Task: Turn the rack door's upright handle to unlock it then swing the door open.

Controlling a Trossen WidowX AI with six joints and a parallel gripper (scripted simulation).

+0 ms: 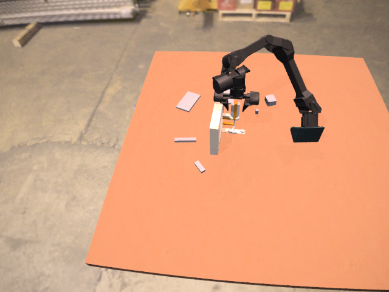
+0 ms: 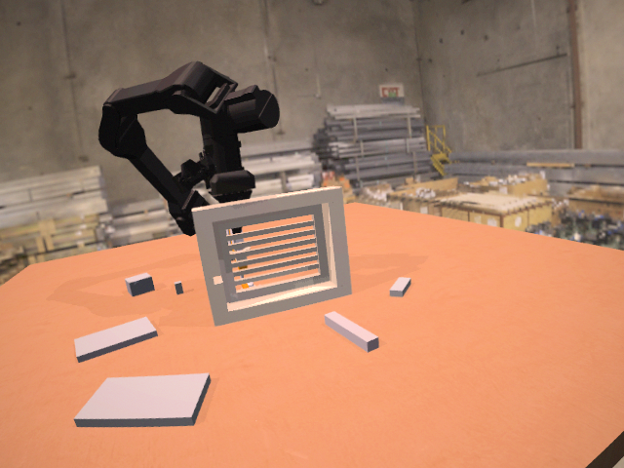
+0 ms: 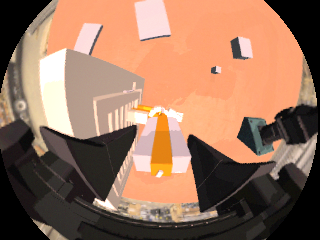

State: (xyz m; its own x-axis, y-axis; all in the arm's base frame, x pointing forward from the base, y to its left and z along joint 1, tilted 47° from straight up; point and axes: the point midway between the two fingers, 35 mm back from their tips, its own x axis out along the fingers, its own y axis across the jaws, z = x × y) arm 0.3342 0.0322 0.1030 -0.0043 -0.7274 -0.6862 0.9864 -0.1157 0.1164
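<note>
The upright handle lies 10 mm to the left of my gripper tip and 20 mm below it. Round my gripper tip: tiny cube (120 mm behind, 100 mm to the right, 110 mm below); then small block (200 mm behind, 170 mm to the right, 100 mm below); then flat slab (220 mm ahead, 190 mm to the right, 110 mm below).
</note>
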